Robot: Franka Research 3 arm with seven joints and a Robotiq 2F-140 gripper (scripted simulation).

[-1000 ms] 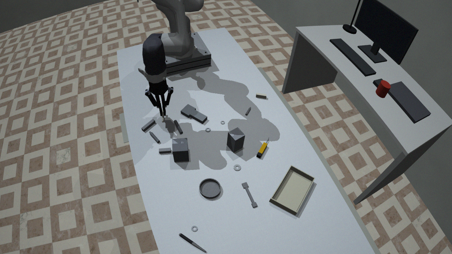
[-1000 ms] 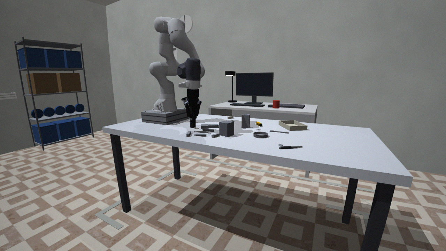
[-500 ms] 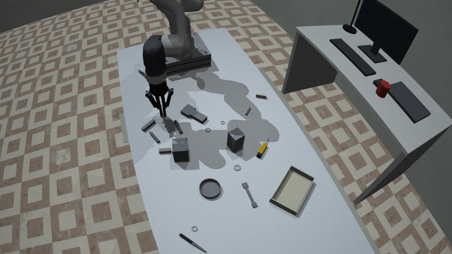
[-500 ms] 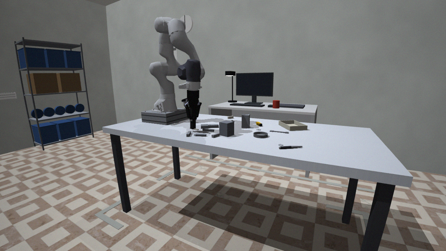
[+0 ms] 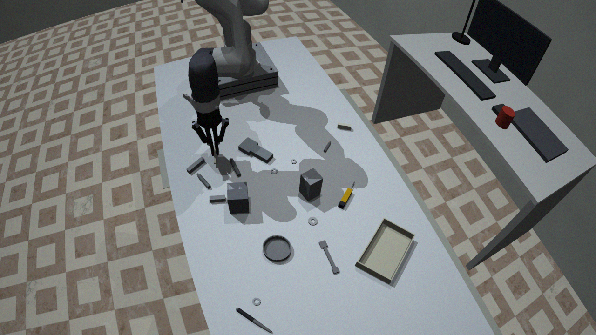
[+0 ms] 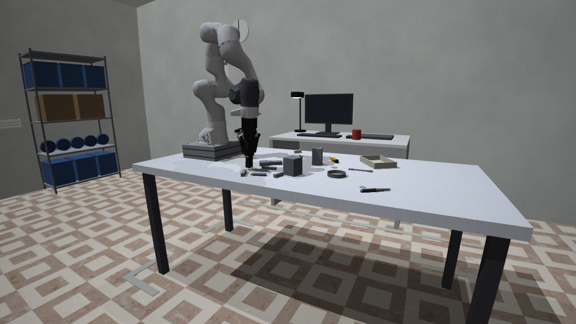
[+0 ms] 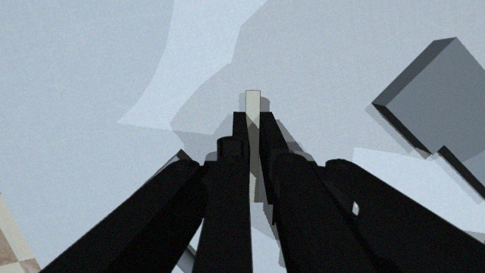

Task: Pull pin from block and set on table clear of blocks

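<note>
Right now the stepped plate is 30 mm ahead of my hand, 140 mm to the left of it and 40 mm below it. Round my hand: dark grey block (220 mm ahead, 30 mm to the left); then small grey bar (190 mm ahead, 40 mm to the right, 40 mm below); then cream pin (10 mm ahead, 30 mm below).
</note>
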